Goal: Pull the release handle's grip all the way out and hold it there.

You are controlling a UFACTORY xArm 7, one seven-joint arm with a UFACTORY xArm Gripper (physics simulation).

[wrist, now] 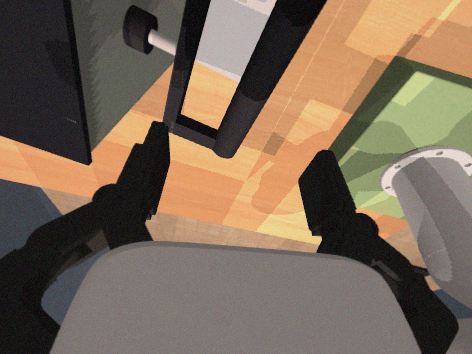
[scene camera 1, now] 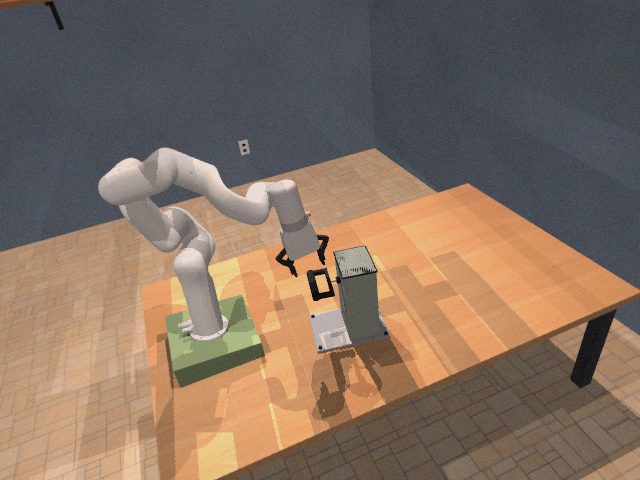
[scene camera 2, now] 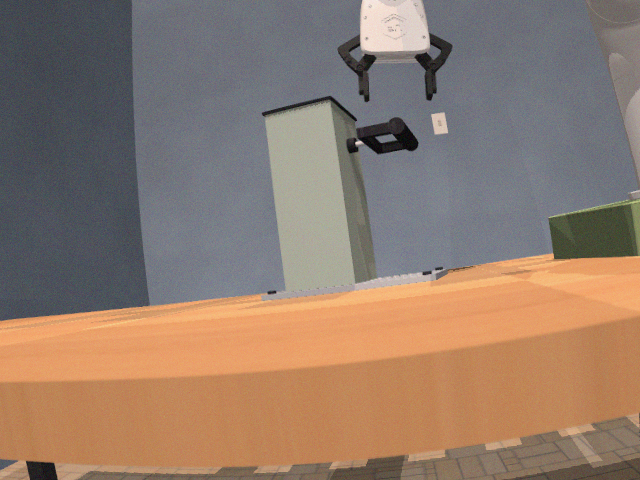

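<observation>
The release handle is a black rectangular loop whose outer grip bar stands near the side of a tall grey-green housing. A short stretch of pale rod shows between the loop and the black collar on the housing. My gripper is wide open and empty. In scene camera 2 its fingertips are above the loop, apart from it. In the wrist view the near end of the grip bar shows between the two fingers.
The housing stands on a light grey base plate on the wooden table. My arm's base is on a green block. The housing's top edge is close to one finger in the wrist view.
</observation>
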